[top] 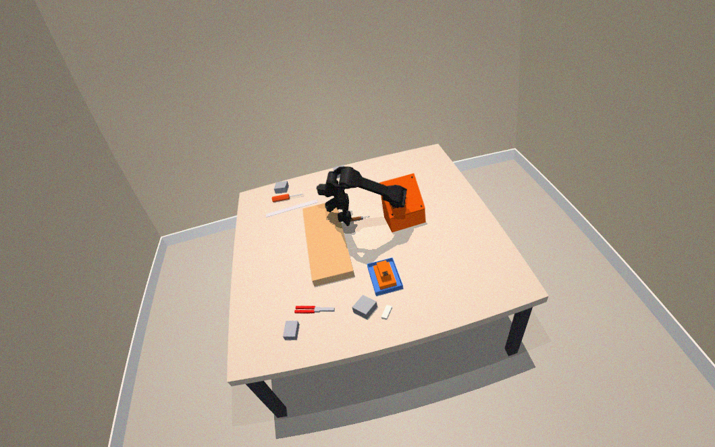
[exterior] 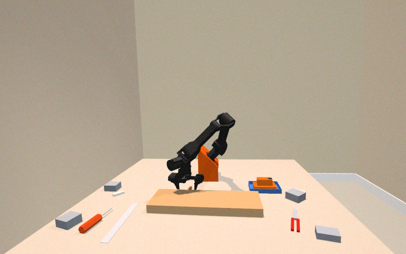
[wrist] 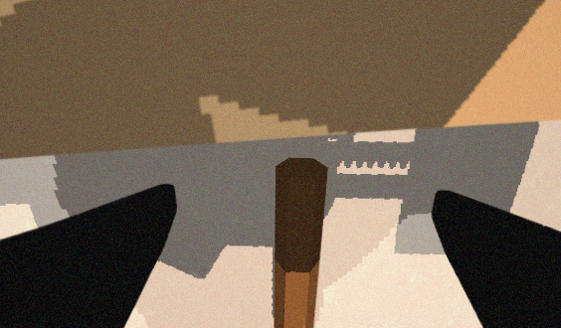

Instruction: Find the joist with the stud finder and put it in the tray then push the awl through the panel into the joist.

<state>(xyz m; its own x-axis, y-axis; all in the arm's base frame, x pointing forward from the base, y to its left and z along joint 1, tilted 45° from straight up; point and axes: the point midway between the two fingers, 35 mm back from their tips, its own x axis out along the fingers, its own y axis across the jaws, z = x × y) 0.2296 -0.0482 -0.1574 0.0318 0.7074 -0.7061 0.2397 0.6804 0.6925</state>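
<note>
The awl lies 6 cm behind my gripper tip and 2 cm to the left of it. From my gripper tip the other things lie so: blue tray (43 cm to the left, 2 cm behind); white ruler (27 cm to the right, 24 cm ahead, 1 cm below); stud finder (45 cm to the left, 4 cm above, 2 cm behind).
</note>
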